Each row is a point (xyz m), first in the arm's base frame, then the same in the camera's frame.
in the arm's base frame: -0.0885 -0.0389 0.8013
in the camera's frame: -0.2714 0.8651 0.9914
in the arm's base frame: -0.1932 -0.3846 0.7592
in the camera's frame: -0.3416 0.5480 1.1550
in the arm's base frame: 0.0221 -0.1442 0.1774
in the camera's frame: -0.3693 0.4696 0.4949
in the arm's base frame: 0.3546 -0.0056 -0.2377
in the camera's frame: -0.2183 0.3738 -0.0248
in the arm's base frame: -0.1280 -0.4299 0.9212
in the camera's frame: -0.2199 0.5813 1.2840
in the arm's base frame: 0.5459 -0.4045 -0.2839
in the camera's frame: -0.0078 -0.0100 0.0541
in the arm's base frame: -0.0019 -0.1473 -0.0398
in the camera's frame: -0.4656 0.3651 0.3289
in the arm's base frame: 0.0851 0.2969 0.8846
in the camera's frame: -0.1216 1.1889 0.8412
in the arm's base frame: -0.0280 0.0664 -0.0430
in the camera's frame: -0.5168 0.5528 0.2366
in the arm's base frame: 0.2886 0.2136 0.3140
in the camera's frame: -0.1174 0.8323 0.3444
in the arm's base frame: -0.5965 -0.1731 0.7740
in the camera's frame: -0.7379 0.7653 1.2133
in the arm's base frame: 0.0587 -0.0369 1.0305
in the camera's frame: -0.0560 0.9668 1.1236
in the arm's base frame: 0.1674 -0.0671 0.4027
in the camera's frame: -0.1660 0.6354 0.5898
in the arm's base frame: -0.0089 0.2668 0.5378
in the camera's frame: -0.3243 1.0035 0.6077
